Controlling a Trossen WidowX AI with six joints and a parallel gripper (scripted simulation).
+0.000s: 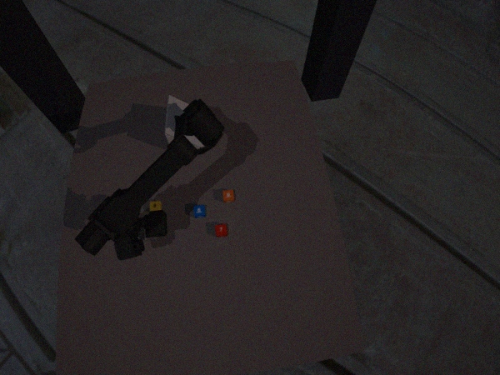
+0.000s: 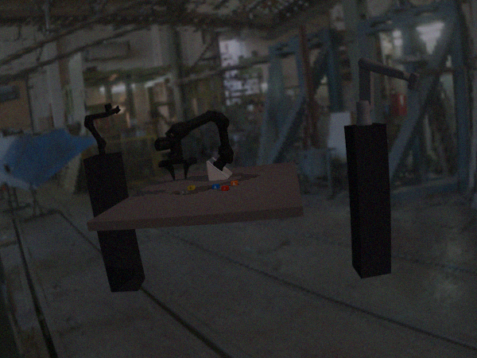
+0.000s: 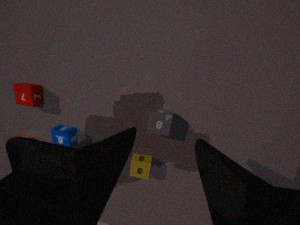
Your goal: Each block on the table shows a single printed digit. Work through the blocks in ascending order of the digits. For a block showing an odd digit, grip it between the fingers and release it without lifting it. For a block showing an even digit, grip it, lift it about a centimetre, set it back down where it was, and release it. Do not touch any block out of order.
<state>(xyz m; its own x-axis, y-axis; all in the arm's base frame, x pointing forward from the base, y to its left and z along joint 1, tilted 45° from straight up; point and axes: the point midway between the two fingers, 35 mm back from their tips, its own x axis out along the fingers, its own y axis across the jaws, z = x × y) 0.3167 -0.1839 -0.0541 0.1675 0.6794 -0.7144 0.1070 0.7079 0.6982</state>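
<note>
My gripper tip is now 1 cm past the grey block, 1 cm to the right of it and 7 cm above it. Round my gripper tip: red block (2 cm ahead, 22 cm to the left, 7 cm below); blue block (5 cm behind, 17 cm to the left, 7 cm below); yellow block (10 cm behind, 3 cm to the left, 7 cm below).
</note>
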